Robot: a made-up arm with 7 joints. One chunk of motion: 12 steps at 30 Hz.
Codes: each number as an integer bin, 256 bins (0 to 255) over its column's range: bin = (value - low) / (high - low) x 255, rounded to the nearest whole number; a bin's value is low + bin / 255 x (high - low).
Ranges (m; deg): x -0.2..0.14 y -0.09..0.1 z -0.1..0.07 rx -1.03..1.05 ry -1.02..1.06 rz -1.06..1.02
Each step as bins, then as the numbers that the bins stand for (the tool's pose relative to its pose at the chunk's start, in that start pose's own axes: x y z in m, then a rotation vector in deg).
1 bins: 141 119 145 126 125 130
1 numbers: -0.0120 -0.0013 -0.0033 0.00 0.00 0.00
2 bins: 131 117 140 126 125 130
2 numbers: -0.0253 -0.0028 -0.0067 0.00 0.00 0.00
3 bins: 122 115 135 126 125 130
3 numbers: -0.0373 -0.0043 -0.0100 0.00 0.00 0.00
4 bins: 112 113 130 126 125 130
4 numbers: -0.0507 -0.0058 -0.0133 0.00 0.00 0.00
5 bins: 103 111 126 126 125 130
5 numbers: -0.0627 -0.0073 -0.0160 0.00 0.00 0.00
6 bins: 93 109 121 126 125 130
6 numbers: -0.0760 -0.0088 -0.0193 0.00 0.00 0.00
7 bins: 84 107 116 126 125 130
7 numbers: -0.0880 -0.0103 -0.0227 0.00 0.00 0.00
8 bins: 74 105 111 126 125 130
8 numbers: -0.1013 -0.0118 -0.0260 0.00 0.00 0.00
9 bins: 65 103 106 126 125 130
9 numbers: -0.1133 -0.0133 -0.0293 0.00 0.00 0.00
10 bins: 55 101 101 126 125 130
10 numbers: -0.1267 -0.0147 -0.0327 0.00 0.00 0.00
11 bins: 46 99 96 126 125 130
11 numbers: -0.1387 -0.0162 -0.0360 0.00 0.00 0.00
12 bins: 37 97 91 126 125 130
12 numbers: -0.1507 -0.0177 -0.0393 0.00 0.00 0.00
